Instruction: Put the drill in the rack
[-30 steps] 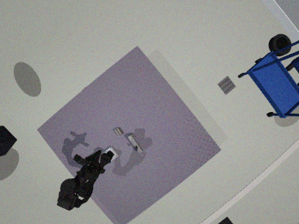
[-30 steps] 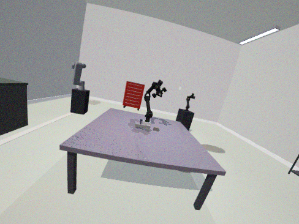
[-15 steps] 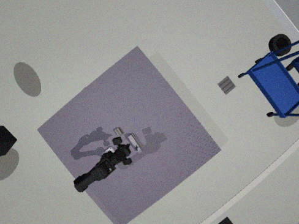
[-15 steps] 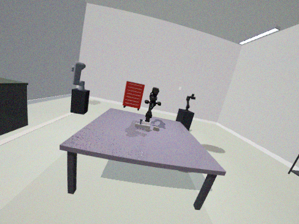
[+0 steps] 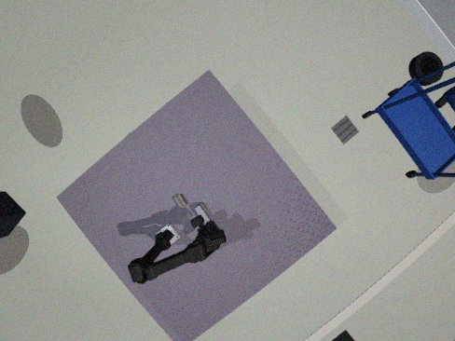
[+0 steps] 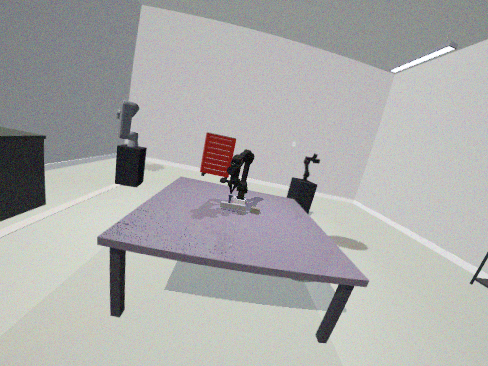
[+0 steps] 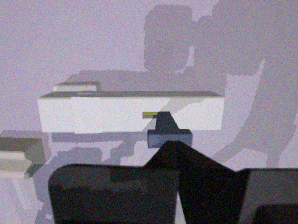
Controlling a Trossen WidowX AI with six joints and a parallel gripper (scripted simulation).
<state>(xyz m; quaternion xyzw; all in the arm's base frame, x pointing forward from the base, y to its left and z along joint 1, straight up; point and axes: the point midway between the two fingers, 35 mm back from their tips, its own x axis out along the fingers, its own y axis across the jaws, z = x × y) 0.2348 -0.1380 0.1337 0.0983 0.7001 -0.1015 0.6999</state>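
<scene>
The dark blue key lies 4 cm below my gripper tip. Round my gripper tip: drill (8 cm below, 6 cm to the left, 1 cm ahead); grey rack (22 cm to the left, 11 cm below, 2 cm behind).
</scene>
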